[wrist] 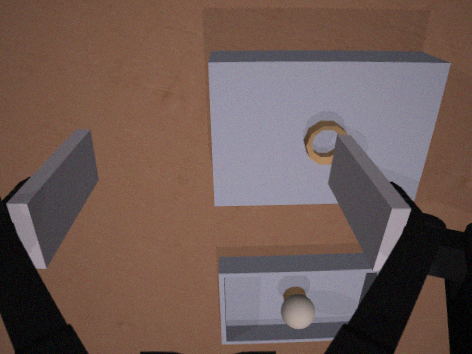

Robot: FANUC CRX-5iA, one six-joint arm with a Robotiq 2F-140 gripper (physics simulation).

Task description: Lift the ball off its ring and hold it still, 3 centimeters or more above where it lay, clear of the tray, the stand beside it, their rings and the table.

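Frame: origin at the arm's base, x ahead, y left, z up, level; millimetres.
Where they show: gripper, between the fingertips: (214,157).
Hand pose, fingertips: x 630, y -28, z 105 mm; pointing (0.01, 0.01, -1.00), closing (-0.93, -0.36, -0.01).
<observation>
Each offset is from my fingertips to the centre of the thing. "spot": to the spot under its first point. Level surfaces: height alone.
A cream ball {dx -191, dy +213, dz -120 mm} (298,311) rests on its ring {spot: dx -183, dy +201, dz -139 mm} (294,291), which shows as a small tan piece behind it, inside the grey walled tray {dx -191, dy +213, dz -136 mm} (295,264) at the bottom of the wrist view. The ball hides most of that ring. The pale grey block-like stand (260,125) is beside the tray, higher in the view, with an empty tan ring {spot: dx -83, dy +3, dz -93 mm} (310,144) on its top. My gripper (214,157) is wide open with nothing between its fingers. The right finger overlaps part of the stand, its ring and the tray's right end in the view. The ball shows below the fingertips, towards the right finger.
The brown table top {dz -150 mm} (125,65) lies around the stand and the tray. A strip of table separates the stand from the tray. The tray's walls rise around the ball. A shadow lies along the stand's far side.
</observation>
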